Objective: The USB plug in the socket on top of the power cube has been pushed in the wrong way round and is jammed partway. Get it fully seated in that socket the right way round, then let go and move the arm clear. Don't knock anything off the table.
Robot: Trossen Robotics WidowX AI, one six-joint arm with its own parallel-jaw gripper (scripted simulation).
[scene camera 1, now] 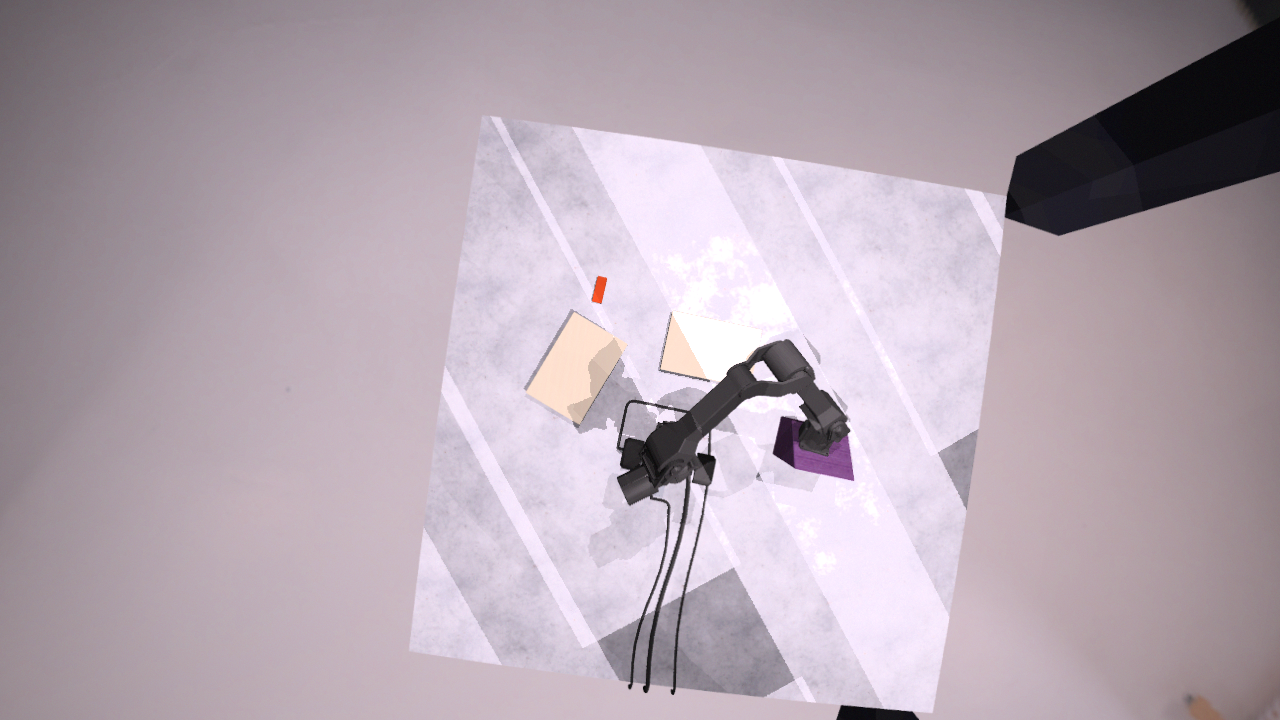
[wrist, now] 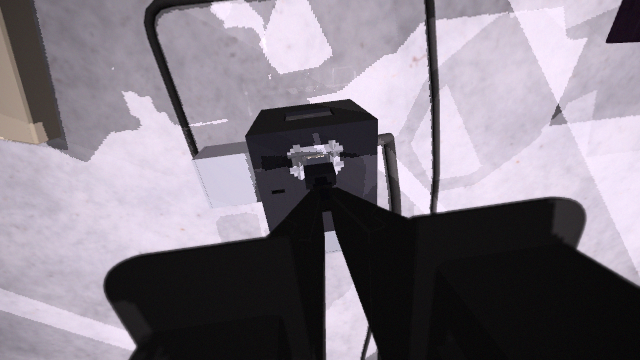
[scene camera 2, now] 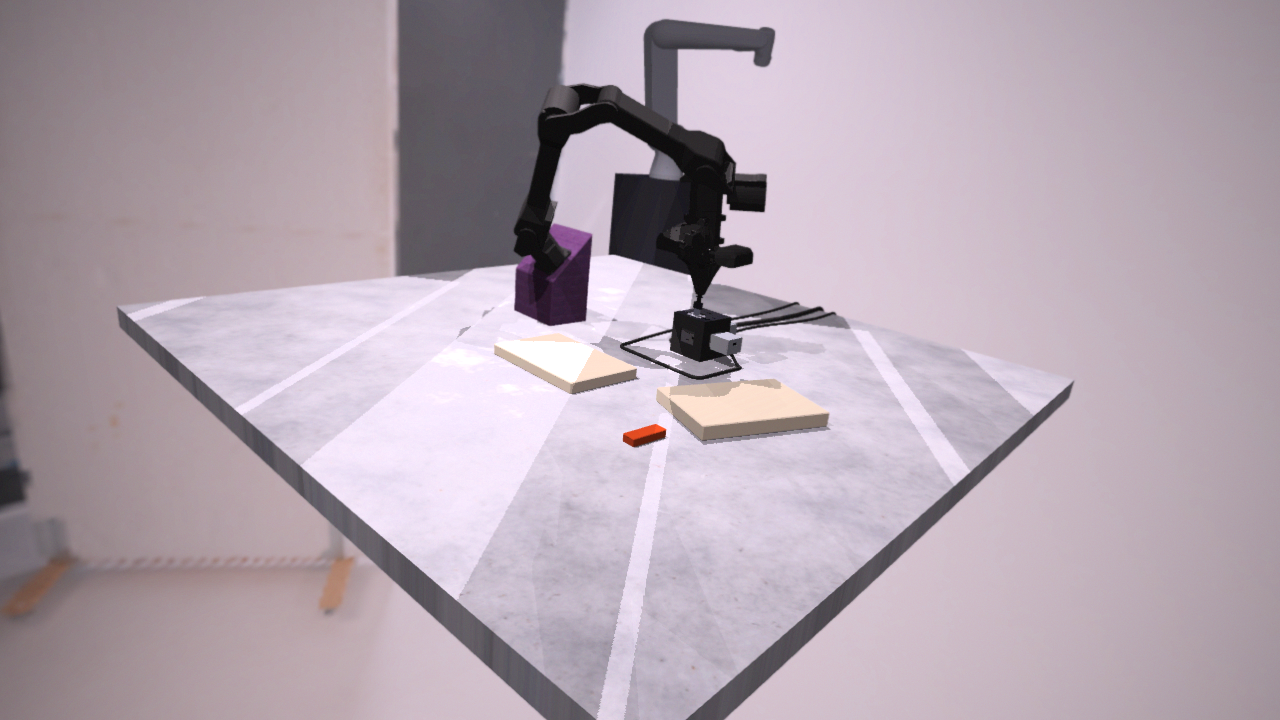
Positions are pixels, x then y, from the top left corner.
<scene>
my gripper: scene camera 1 664, 458; wrist; scene camera 2
same spot on my gripper: (wrist: 503, 274) = (scene camera 2: 686, 255)
</scene>
